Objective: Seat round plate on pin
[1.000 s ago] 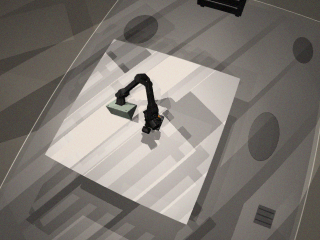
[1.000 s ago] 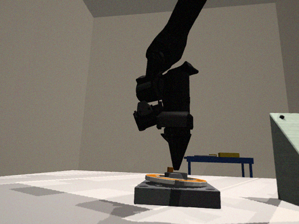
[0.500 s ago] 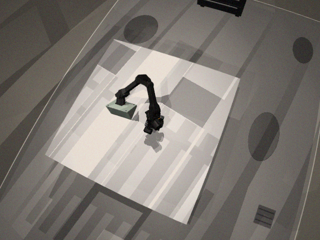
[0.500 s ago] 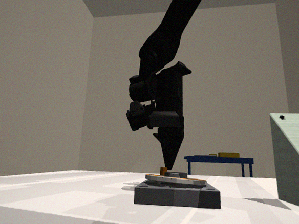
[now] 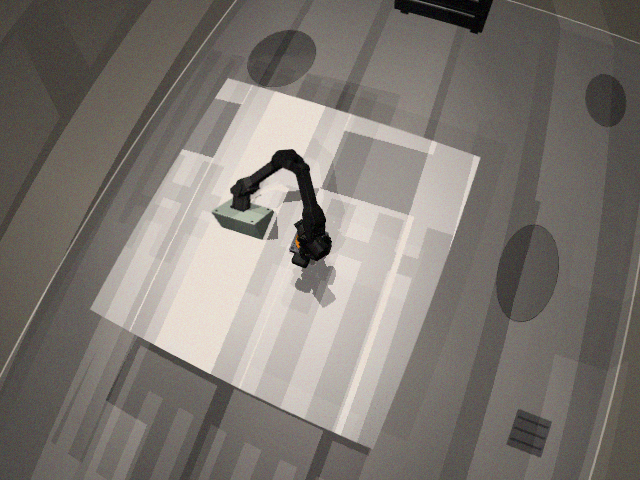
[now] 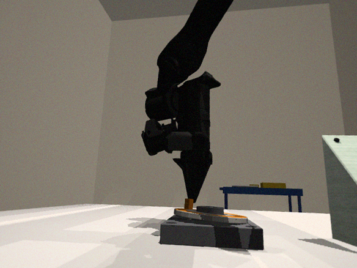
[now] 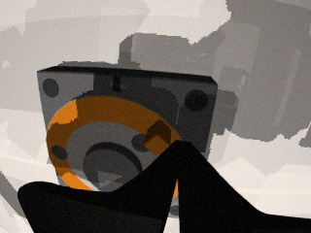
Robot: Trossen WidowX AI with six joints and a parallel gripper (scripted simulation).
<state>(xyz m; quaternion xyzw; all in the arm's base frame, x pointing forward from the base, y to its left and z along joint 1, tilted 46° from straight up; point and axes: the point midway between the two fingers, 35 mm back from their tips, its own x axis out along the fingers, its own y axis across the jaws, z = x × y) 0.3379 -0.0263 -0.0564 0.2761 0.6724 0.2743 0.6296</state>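
My gripper tip is 3 cm to the right of the round plate, 1 cm past it and 1 cm above it. The rest, counted from my gripper tip: dark square base (4 cm to the left, 3 cm behind, 2 cm below).
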